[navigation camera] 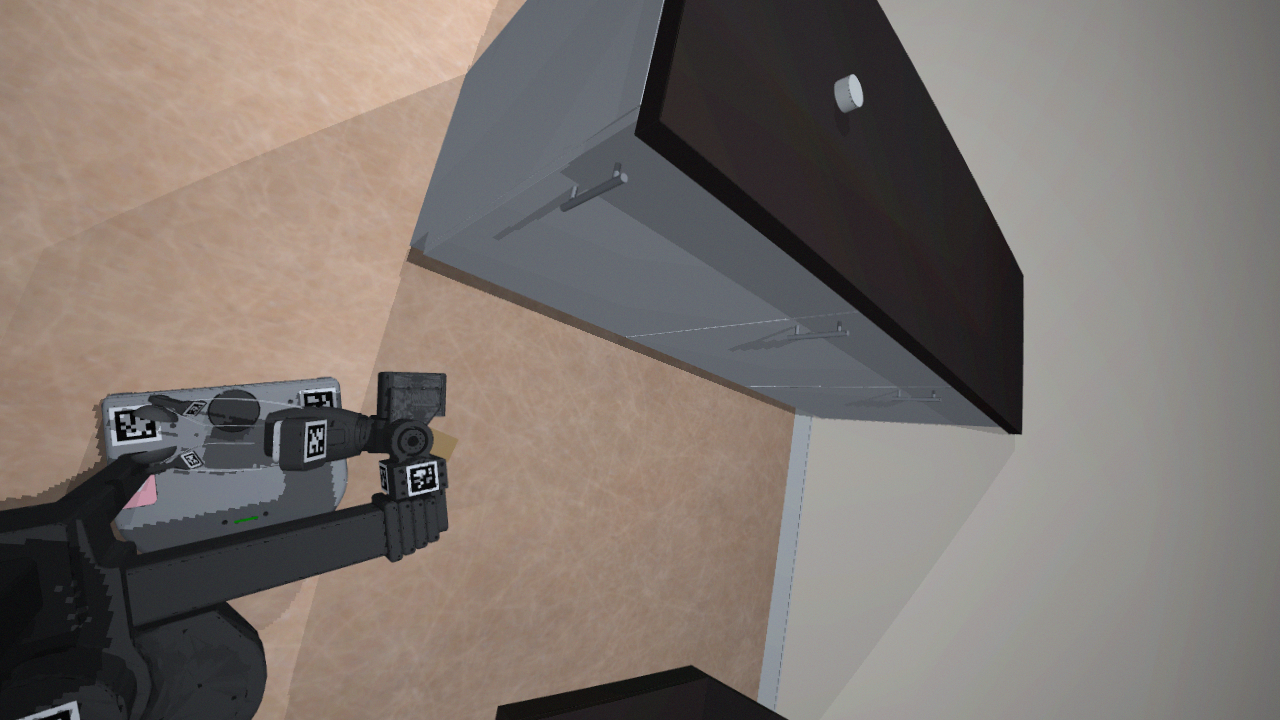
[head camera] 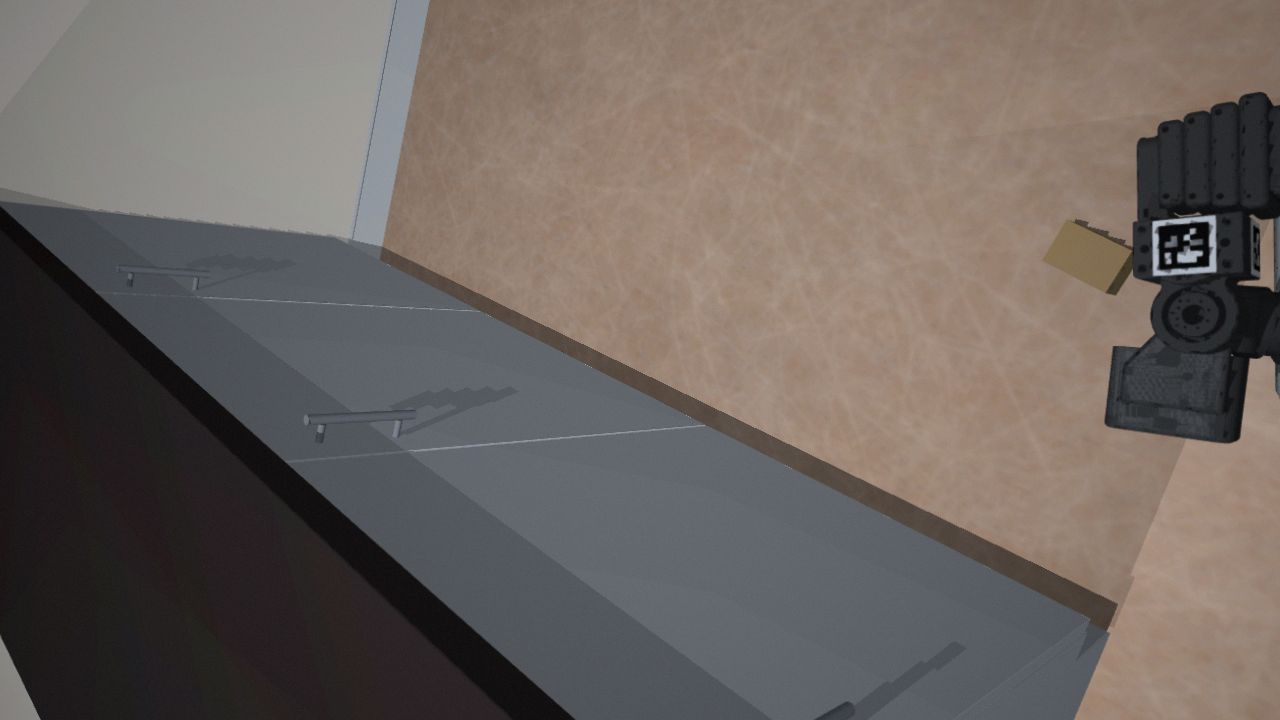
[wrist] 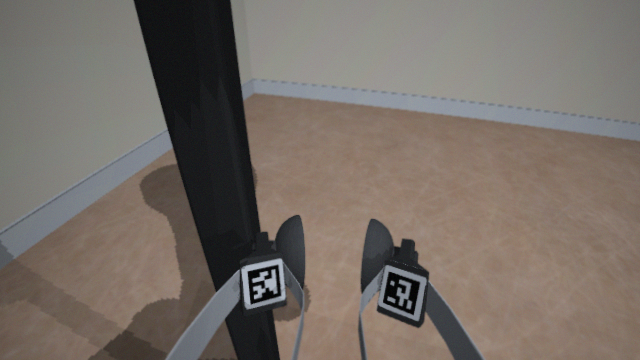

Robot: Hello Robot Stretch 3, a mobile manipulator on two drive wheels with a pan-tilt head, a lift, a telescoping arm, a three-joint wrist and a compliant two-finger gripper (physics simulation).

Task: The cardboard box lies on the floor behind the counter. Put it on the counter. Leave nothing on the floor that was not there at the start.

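The cardboard box is tan and lies on the floor in front of the grey, handled side of the counter. The wrist hides part of it in the head and navigation views. The counter has a dark top and grey drawer fronts. My gripper is open, with nothing between its fingertips. In the navigation view it is over my base and points away from the box. The box does not show in the wrist view.
A white cylinder stands on the counter top. A dark piece of furniture shows at the bottom of the navigation view. My black mast stands left of the fingers in the wrist view. Walls with pale baseboards border the floor.
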